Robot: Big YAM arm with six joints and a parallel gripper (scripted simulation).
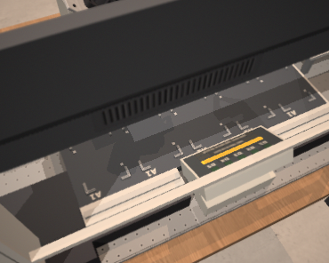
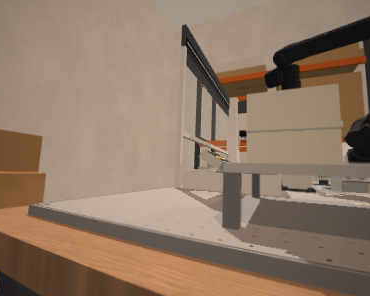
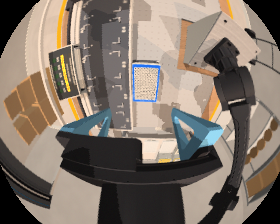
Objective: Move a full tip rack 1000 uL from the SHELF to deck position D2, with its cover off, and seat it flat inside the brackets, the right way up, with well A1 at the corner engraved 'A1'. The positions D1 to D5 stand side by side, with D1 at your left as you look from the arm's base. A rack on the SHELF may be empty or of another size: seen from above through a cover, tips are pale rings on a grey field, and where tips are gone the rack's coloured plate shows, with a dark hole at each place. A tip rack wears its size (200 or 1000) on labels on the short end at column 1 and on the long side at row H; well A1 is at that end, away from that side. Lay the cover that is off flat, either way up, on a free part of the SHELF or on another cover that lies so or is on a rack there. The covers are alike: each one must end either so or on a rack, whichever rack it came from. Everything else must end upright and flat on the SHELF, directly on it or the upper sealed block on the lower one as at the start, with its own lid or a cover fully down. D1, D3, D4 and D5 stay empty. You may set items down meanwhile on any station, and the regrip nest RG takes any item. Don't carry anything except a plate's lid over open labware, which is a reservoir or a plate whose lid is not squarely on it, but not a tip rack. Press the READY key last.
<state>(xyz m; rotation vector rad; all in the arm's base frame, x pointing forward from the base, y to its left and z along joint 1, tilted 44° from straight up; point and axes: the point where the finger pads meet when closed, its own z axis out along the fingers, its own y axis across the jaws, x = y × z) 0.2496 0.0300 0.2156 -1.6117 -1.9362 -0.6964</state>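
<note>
Right now my hand is 19 cm above the blue tip rack. From my hand the other things lie so: green key (14 cm behind, 46 cm to the right, 19 cm below); clear rack cover (40 cm to the left, 19 cm below); frame post (30 cm ahead, 30 cm to the left, 3 cm below).
</note>
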